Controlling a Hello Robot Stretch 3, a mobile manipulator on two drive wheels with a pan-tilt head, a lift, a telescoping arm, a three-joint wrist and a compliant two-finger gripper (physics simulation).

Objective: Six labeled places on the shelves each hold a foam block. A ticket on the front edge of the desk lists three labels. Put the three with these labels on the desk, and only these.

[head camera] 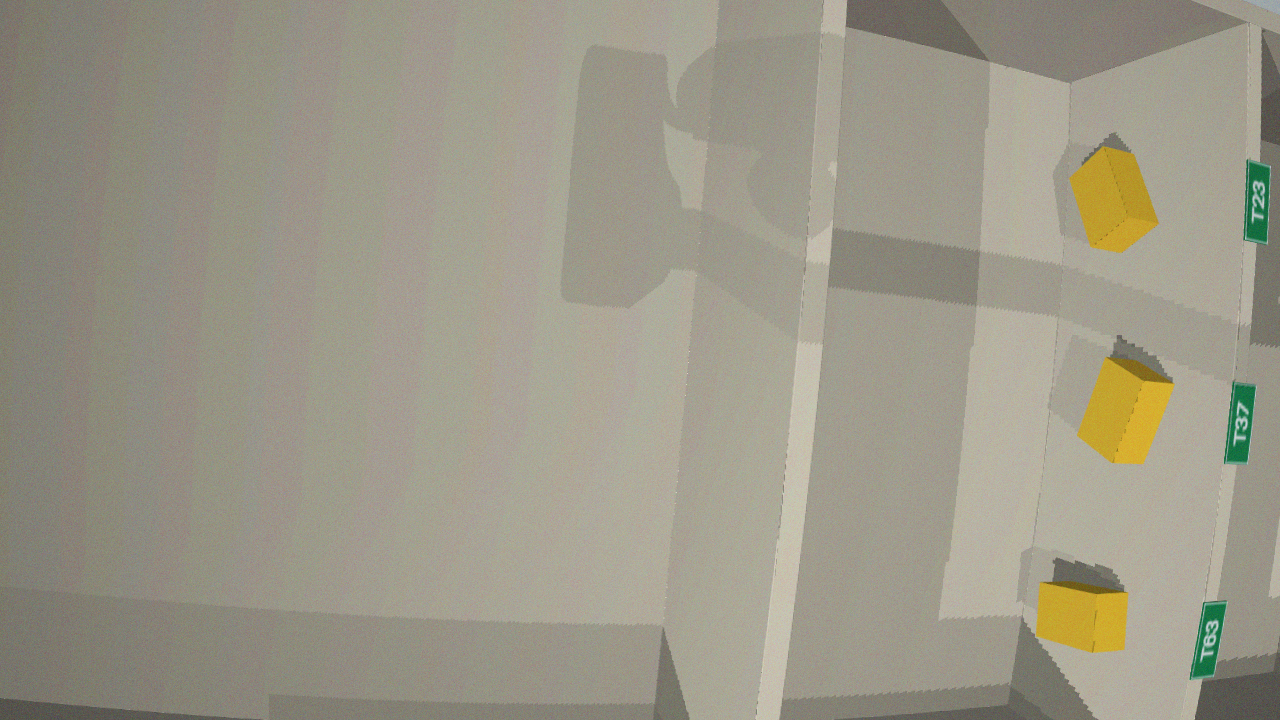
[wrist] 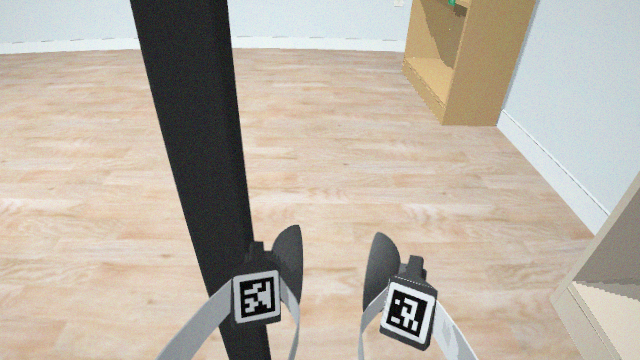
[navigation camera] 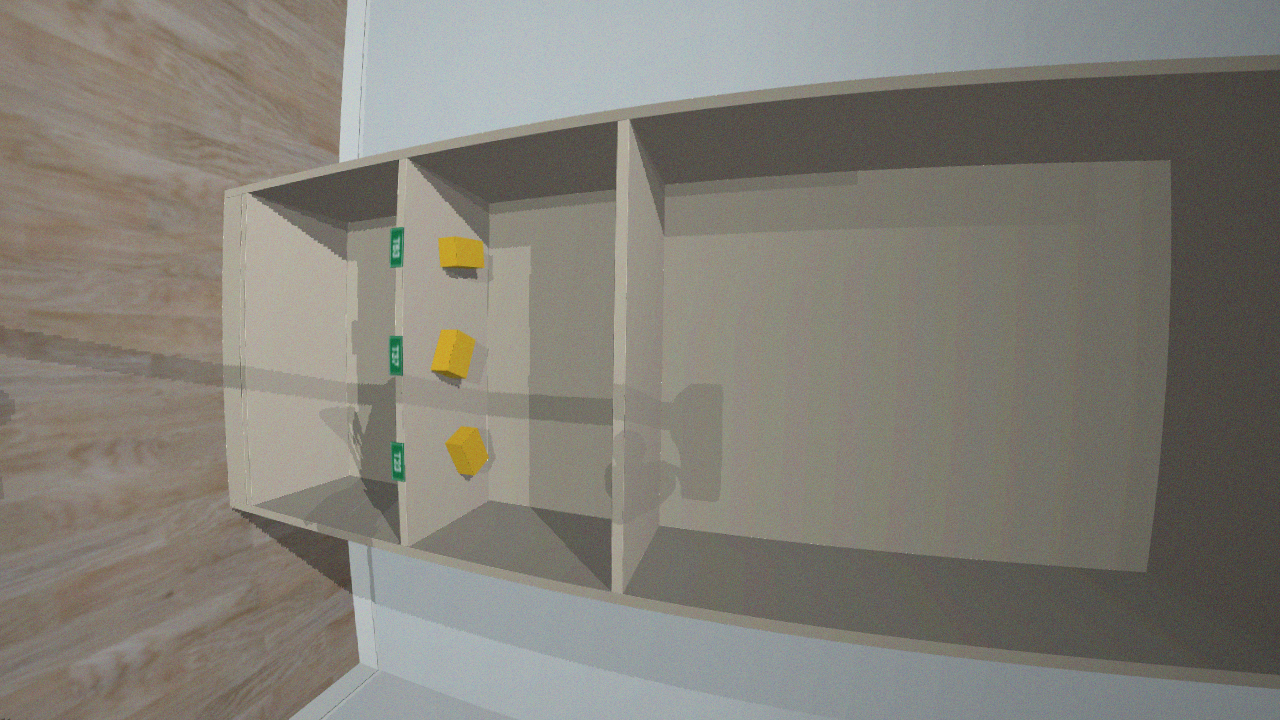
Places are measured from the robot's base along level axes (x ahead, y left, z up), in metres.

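Pixels of known places: gripper, between the fingertips: [wrist: 335,256].
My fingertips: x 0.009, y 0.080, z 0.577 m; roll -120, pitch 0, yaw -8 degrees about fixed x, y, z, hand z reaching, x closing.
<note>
For each thing: its top centre in the pictures, then the offset to it from my fingertips. "spot": a spot on its surface instead. Level surfaces: height alone.
- pale shelf unit, a spot on its surface: [head camera: 799,447] spot: dz +0.474, dx +0.609, dy -0.028 m
- green label T23, a spot on its surface: [head camera: 1257,201] [navigation camera: 397,462] spot: dz +0.020, dx +0.600, dy -0.275 m
- label T37, a spot on its surface: [head camera: 1239,422] [navigation camera: 396,356] spot: dz +0.022, dx +0.606, dy -0.068 m
- third block, centre of its top: [head camera: 1064,616] [navigation camera: 470,252] dz +0.080, dx +0.751, dy +0.152 m
- label T63, a spot on its surface: [head camera: 1208,639] [navigation camera: 397,247] spot: dz +0.021, dx +0.611, dy +0.139 m
- Wooden floor, height of its surface: dz -0.576 m
Three yellow foam blocks lie on one shelf of the pale shelf unit [head camera: 799,447] [navigation camera: 621,358]. One block [head camera: 1112,201] [navigation camera: 467,451] lies behind the green label T23 [head camera: 1257,201] [navigation camera: 398,461]. Another block [head camera: 1126,411] [navigation camera: 453,353] lies behind the label T37 [head camera: 1239,422] [navigation camera: 395,355]. The third block [head camera: 1081,617] [navigation camera: 460,252] lies behind the label T63 [head camera: 1208,639] [navigation camera: 396,247]. My gripper [wrist: 335,256] is open and empty, above the floor in the wrist view, with the pale unit to its right. The desk and its ticket do not show.
In the wrist view a tan shelf unit [wrist: 487,65] stands at the top right against the wall [wrist: 585,100], with part of a green label on it. A black post [wrist: 200,125] runs down left of the gripper. Wooden floor [navigation camera: 161,268] [wrist: 325,150] lies before the units.
</note>
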